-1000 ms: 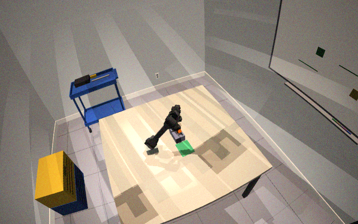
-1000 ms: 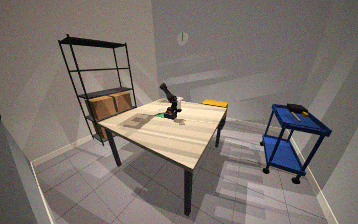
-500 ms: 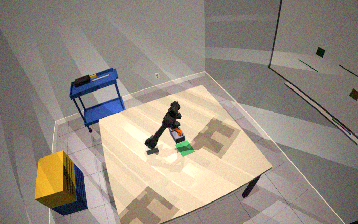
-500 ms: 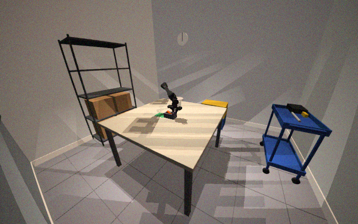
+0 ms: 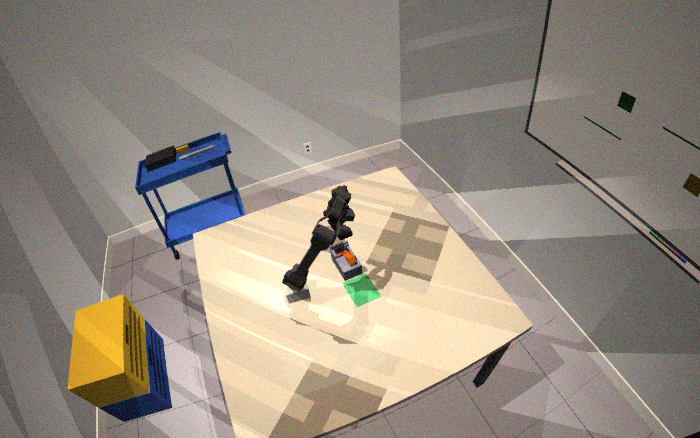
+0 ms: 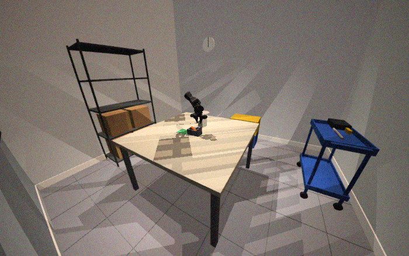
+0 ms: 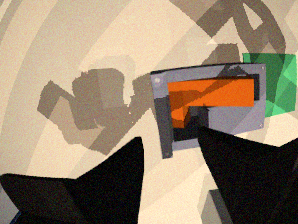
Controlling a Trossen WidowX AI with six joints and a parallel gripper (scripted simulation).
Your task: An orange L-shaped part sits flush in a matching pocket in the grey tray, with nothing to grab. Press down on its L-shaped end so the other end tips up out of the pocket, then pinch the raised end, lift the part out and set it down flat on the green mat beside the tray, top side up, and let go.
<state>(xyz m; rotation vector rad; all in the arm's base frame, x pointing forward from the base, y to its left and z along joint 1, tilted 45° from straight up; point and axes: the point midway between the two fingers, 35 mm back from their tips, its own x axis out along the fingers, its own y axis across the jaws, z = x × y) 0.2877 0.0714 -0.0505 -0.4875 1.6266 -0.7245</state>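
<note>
Now: gripper tip 10 cm above the orange L-shaped part, 4 cm to the left of it and 1 cm past it. From my gripper tip the other things lie so: green mat 22 cm to the right, 16 cm below, 3 cm behind.
</note>
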